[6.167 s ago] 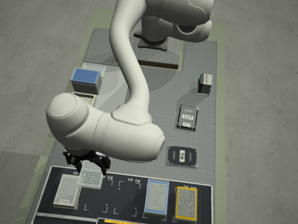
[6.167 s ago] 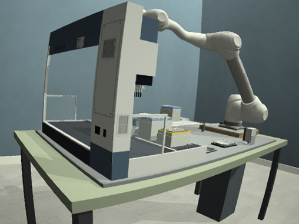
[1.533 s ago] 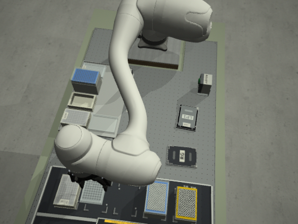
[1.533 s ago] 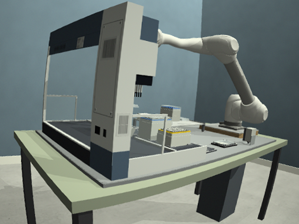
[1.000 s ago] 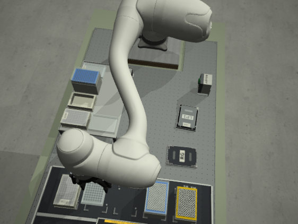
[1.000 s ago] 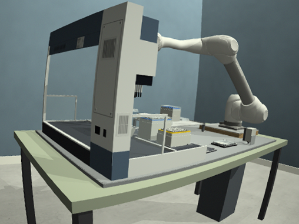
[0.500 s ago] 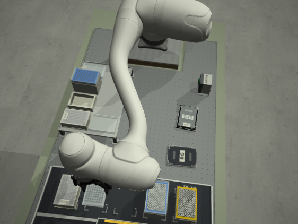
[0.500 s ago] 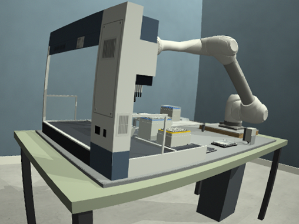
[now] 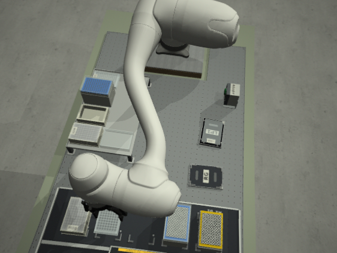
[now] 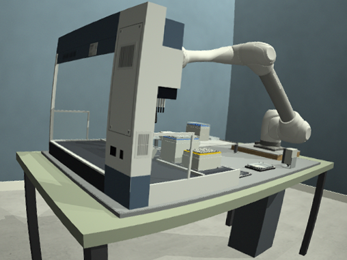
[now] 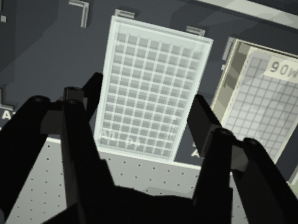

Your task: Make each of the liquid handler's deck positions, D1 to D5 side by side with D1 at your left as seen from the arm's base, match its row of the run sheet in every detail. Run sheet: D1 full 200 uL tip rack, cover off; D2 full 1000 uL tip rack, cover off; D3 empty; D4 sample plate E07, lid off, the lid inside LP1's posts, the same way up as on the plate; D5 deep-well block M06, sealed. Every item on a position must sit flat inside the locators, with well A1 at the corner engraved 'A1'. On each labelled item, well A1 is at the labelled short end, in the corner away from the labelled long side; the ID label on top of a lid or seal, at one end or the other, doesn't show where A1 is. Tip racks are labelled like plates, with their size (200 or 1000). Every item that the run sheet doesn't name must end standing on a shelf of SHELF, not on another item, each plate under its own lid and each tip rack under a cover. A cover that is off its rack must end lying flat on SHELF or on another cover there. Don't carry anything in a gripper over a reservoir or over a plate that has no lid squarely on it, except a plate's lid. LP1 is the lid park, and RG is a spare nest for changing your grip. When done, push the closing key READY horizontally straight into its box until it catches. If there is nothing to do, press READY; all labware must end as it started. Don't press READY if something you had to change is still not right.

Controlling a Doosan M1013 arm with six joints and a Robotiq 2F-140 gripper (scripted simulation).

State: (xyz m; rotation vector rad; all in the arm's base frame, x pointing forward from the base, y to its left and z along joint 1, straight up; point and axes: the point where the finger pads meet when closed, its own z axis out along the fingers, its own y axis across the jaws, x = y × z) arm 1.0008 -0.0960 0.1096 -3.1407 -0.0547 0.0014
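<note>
Right now the deep-well block M06 is 1 cm ahead of my hand, 12 cm to the right of it and 6 cm below it. Also, from my hand: yellow-rimmed tip rack (2 cm behind, 37 cm to the left, 4 cm below); blue-rimmed tip rack (2 cm behind, 24 cm to the left, 1 cm below); clear sample plate (2 cm below).
</note>
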